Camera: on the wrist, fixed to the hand. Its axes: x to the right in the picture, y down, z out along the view.
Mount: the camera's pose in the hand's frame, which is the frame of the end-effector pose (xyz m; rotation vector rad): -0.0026 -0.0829 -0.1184 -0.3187 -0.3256 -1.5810
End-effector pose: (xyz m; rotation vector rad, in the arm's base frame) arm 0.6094 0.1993 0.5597 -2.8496 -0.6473 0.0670
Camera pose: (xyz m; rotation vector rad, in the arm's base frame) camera 0.5830 0.2472 0.6935 1.5452 2.5475 -0.1436
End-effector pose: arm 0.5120 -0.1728 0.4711 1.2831 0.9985 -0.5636
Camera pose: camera 0.4080 -0.0798 0.4334 -0.1355 1.6045 -1.6290
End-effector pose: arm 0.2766 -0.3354 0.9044 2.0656 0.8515 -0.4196
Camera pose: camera 0.2155 -0.2065 0.9277 0.6196 2.0213 -1.2566
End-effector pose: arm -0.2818 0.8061 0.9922 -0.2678 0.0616 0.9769
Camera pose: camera -0.2067 0.7303 0.8946 -0.3387 -0.5432 -0.5662
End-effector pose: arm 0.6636 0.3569 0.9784 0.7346 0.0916 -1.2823
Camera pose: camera 0.6280 0.4156 0.8512 0.0251 0.6915 -2.7667
